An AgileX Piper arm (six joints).
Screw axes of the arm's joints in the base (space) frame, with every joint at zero. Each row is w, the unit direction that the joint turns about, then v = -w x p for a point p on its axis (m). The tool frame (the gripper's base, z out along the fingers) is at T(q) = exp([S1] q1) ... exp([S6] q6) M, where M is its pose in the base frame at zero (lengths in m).
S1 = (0, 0, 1, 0, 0, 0)
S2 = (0, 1, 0, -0.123, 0, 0)
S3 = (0, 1, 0, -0.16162, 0, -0.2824)
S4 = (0.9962, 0, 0.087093, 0, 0.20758, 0)
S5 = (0, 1, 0, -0.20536, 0, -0.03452)
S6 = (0.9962, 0, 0.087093, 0, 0.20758, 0)
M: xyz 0.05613 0 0.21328 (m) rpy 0 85.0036 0 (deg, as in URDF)
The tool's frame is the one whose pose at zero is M.
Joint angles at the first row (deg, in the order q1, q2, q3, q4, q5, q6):
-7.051 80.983 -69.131 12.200 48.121 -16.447
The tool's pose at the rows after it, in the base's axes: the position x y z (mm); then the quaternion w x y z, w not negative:
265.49, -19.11, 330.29, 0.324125, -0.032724, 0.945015, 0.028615
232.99, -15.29, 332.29, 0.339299, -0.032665, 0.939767, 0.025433
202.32, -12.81, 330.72, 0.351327, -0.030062, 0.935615, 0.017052
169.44, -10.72, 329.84, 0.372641, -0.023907, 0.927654, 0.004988
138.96, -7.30, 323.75, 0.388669, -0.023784, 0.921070, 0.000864
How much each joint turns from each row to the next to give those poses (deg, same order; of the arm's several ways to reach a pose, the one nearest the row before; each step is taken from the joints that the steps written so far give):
0.001 -6.872 5.747 -0.530 -0.389 0.417
0.000 -7.201 5.503 -0.135 -0.199 0.163
0.000 -6.904 5.078 -1.155 0.136 0.939
-0.003 -7.905 4.781 -1.714 0.193 1.638
0.004 -7.595 4.666 -0.421 0.864 0.414

